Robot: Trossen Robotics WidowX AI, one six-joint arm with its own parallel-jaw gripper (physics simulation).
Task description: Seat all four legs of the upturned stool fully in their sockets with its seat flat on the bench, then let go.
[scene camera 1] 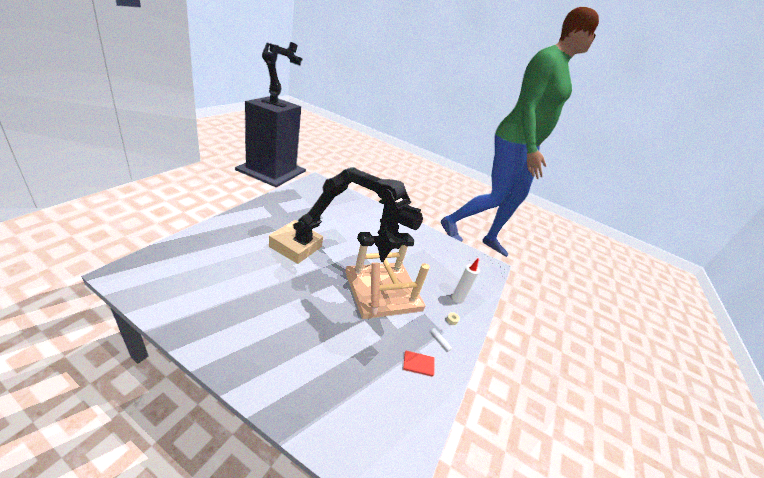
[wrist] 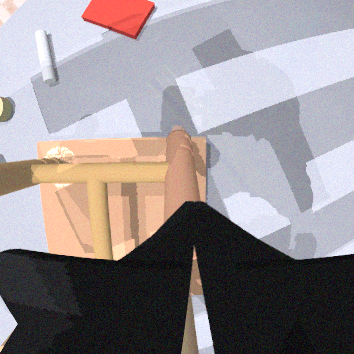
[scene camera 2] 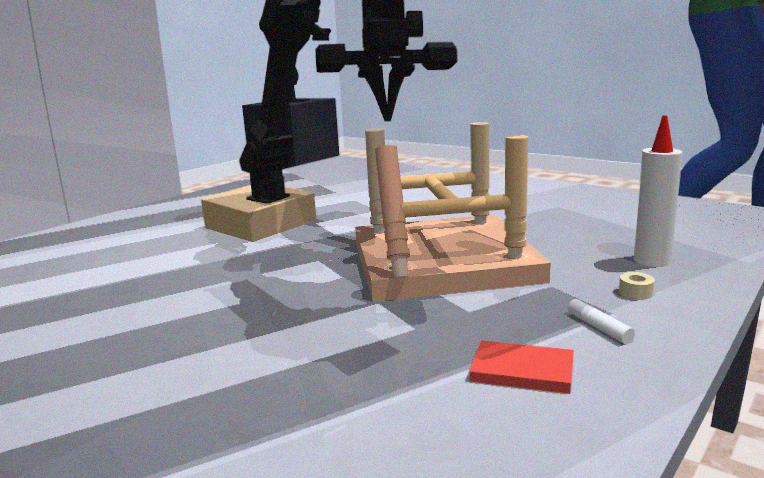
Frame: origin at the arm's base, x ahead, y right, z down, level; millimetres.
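Seen in the pictures: gripper, between the fingertips: (scene camera 1: pixel 381 261) (wrist: pixel 193 209) (scene camera 2: pixel 387 121); arm's base, origin of its link: (scene camera 1: pixel 303 239) (scene camera 2: pixel 268 197).
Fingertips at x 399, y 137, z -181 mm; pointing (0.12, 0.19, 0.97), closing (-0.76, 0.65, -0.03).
Offsets run from my fingertips to a thing's top centre. "pt": to the spot under its first point.
The stool's seat (scene camera 1: pixel 397 309) (scene camera 2: pixel 462 284) (wrist: pixel 52 220) lies flat on the bench, with its legs pointing up. The pinkish-brown near-left leg (scene camera 1: pixel 375 287) (scene camera 2: pixel 390 197) (wrist: pixel 181 175) leans, and its pale lower end shows above the seat's corner. The near-right leg @[pt dx +137, dy -103, dz +98 mm] (scene camera 1: pixel 419 281) (scene camera 2: pixel 516 186), far-right leg @[pt dx +22, dy -237, dz +101 mm] (scene camera 2: pixel 480 163) and far-left leg @[pt dx -110, dy -115, dz +98 mm] (scene camera 2: pixel 375 169) stand about upright, pale tenon ends showing at their feet. Rails @[pt dx +76, dy -49, dz +122 mm] (scene camera 2: pixel 456 205) run between the legs. My gripper (scene camera 1: pixel 384 259) (scene camera 2: pixel 387 119) (wrist: pixel 193 209) is shut and empty, above the leg tops in scene camera 2. The sockets are hidden.
Right of the stool stand a white bottle @[dx +306, dy -276, dz +13 mm] (scene camera 1: pixel 463 284) (scene camera 2: pixel 656 208) with a red tip and a small yellow ring @[dx +312, dy -135, dz +219 mm] (scene camera 1: pixel 448 319) (scene camera 2: pixel 626 288). Nearer lie a white rod @[dx +297, dy -9, dz +221 mm] (scene camera 1: pixel 441 339) (scene camera 2: pixel 601 321) (wrist: pixel 45 55) and a red block @[dx +253, dy +129, dz +229 mm] (scene camera 1: pixel 419 363) (scene camera 2: pixel 522 365) (wrist: pixel 119 16). A person (scene camera 1: pixel 540 95) stands beyond the bench.
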